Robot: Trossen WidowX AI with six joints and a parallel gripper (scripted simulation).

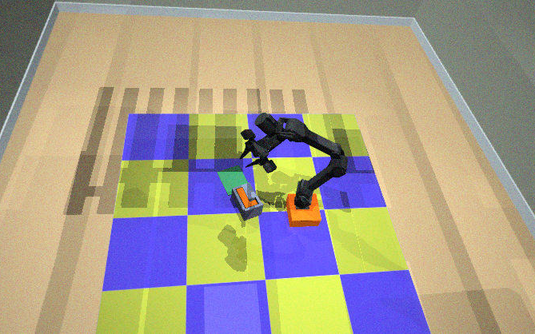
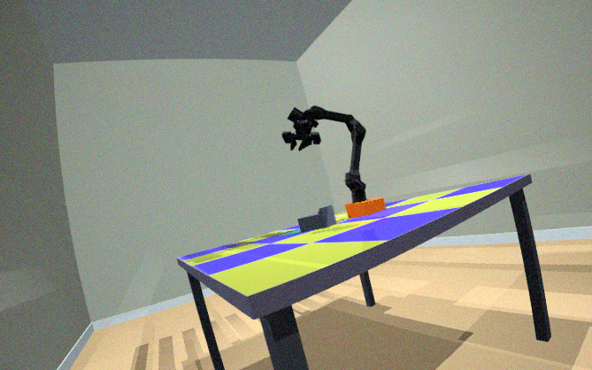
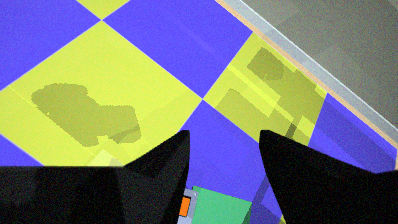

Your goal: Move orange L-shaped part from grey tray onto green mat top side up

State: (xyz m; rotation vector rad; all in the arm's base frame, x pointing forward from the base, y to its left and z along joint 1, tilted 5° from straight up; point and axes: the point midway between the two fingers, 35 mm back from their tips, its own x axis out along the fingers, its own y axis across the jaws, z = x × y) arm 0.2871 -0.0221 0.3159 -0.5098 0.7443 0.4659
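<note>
The orange part is 50 mm behind my gripper tip, 30 mm to the right of it and 330 mm below it. Round my gripper tip: green mat 20 mm ahead, 180 mm to the right, 390 mm below.
</note>
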